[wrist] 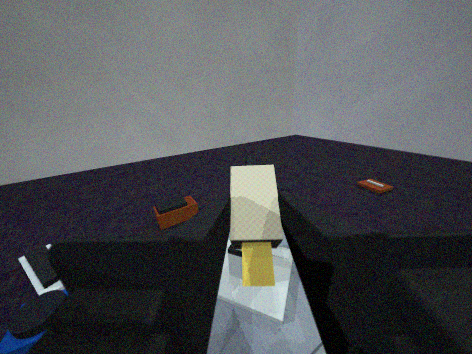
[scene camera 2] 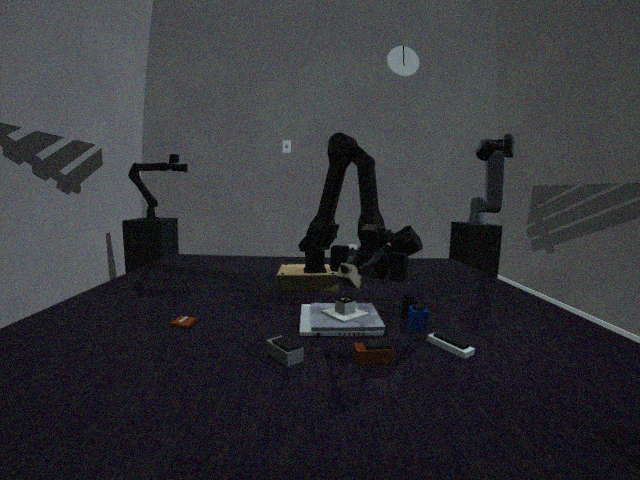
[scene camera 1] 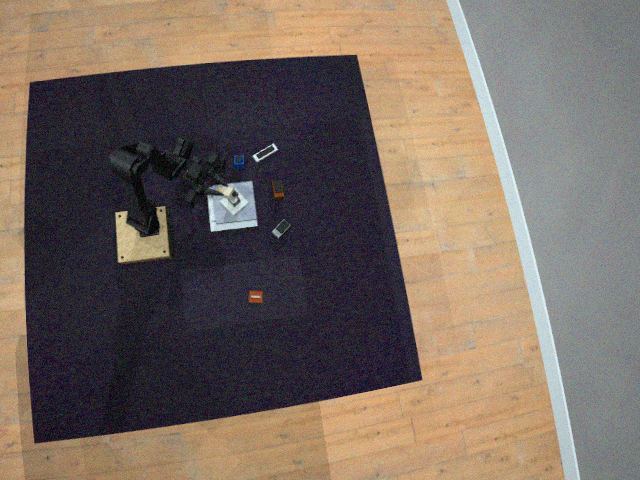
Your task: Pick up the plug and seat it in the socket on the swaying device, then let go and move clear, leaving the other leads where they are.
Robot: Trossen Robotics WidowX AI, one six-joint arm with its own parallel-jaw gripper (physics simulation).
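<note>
The cream plug (scene camera 1: 225, 191) (scene camera 2: 352, 276) (wrist: 254, 202) has a yellow tongue that points down in the wrist view. My gripper (scene camera 1: 219, 189) (wrist: 254, 198) is shut on the plug and holds it tilted, above the socket block. The small light socket block (scene camera 1: 235, 202) (scene camera 2: 345, 306) stands on a white square plate (scene camera 1: 235, 210) (scene camera 2: 330, 312) (wrist: 272, 308) on the pale flat device (scene camera 1: 242, 219) (scene camera 2: 372, 327) (wrist: 250, 337). In scene camera 2 the plug is apart from the block. In the wrist view the plug hides most of the socket; a bit of dark rim shows.
Around the device stand a blue block (scene camera 1: 238, 160) (scene camera 2: 417, 319), a white holder (scene camera 1: 255, 157) (scene camera 2: 466, 352), an orange holder (scene camera 1: 279, 195) (scene camera 2: 373, 355) (wrist: 178, 218) and a grey holder (scene camera 1: 276, 233) (scene camera 2: 295, 356). An orange tile (scene camera 1: 255, 300) (scene camera 2: 179, 323) (wrist: 382, 189) lies apart.
</note>
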